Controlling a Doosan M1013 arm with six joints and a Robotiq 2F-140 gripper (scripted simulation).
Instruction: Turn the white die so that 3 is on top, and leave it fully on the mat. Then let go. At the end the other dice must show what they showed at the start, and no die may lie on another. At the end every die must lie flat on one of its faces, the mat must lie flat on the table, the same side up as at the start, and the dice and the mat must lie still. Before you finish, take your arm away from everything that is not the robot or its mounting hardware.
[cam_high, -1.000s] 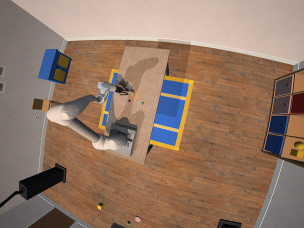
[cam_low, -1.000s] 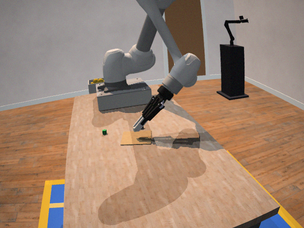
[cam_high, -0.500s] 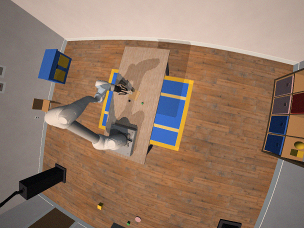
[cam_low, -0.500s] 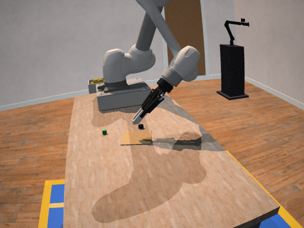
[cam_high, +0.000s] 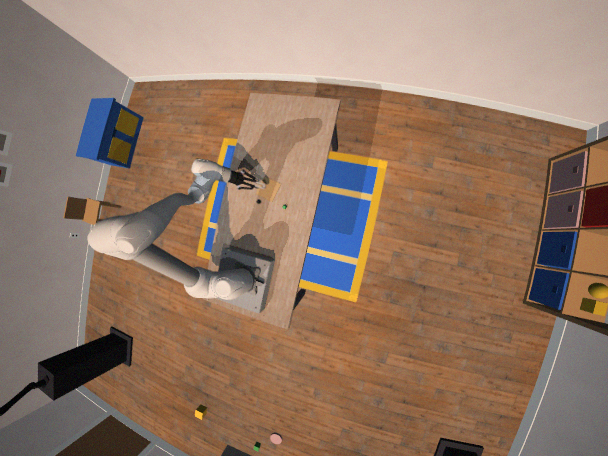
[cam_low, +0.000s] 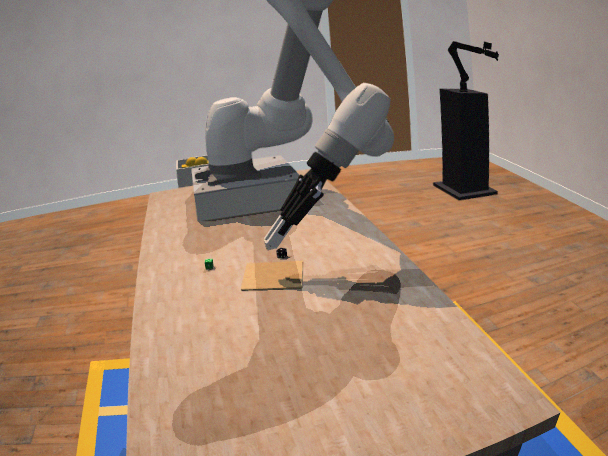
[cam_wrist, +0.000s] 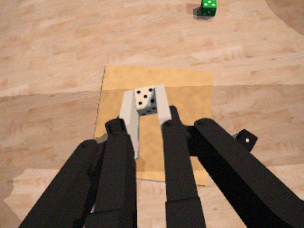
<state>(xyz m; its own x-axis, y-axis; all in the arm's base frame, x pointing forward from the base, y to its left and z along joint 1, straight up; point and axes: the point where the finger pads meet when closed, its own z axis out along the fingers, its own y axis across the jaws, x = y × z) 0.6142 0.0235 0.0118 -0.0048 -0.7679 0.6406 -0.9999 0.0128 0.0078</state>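
The white die lies 30 mm below my hand and 20 mm to the right of it. Round my hand: black die 100 mm below, 100 mm behind, 20 mm to the left; tan mat 110 mm below, 20 mm to the right; green die 170 mm to the right, 110 mm behind, 100 mm below.
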